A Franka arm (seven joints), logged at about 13 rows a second.
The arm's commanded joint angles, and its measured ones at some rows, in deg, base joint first. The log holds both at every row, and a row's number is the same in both.
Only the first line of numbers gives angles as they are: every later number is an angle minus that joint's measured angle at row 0.
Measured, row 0: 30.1 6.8 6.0 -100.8 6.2 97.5 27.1
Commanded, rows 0 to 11: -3.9 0.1 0.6 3.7 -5.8 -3.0 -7.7; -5.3 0.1 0.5 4.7 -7.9 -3.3 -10.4; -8.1 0.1 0.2 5.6 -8.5 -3.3 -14.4; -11.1 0.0 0.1 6.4 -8.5 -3.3 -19.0; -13.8 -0.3 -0.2 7.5 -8.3 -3.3 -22.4; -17.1 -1.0 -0.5 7.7 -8.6 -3.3 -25.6; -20.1 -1.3 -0.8 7.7 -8.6 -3.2 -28.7; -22.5 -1.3 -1.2 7.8 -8.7 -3.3 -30.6; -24.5 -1.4 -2.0 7.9 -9.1 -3.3 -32.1; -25.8 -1.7 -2.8 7.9 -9.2 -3.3 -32.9; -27.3 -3.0 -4.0 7.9 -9.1 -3.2 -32.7; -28.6 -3.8 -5.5 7.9 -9.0 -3.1 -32.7
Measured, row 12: -26.8 -1.6 -4.4 7.8 -8.1 -1.9 -32.1
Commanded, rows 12 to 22: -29.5 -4.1 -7.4 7.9 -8.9 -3.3 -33.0; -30.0 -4.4 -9.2 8.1 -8.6 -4.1 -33.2; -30.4 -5.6 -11.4 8.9 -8.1 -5.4 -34.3; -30.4 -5.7 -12.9 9.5 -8.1 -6.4 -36.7; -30.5 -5.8 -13.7 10.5 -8.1 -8.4 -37.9; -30.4 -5.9 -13.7 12.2 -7.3 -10.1 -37.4; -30.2 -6.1 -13.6 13.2 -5.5 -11.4 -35.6; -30.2 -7.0 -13.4 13.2 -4.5 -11.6 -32.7; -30.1 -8.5 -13.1 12.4 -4.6 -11.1 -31.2; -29.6 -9.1 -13.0 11.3 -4.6 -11.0 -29.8; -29.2 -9.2 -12.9 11.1 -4.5 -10.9 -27.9
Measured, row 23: -29.6 -8.0 -13.2 12.3 -5.4 -10.4 -31.1
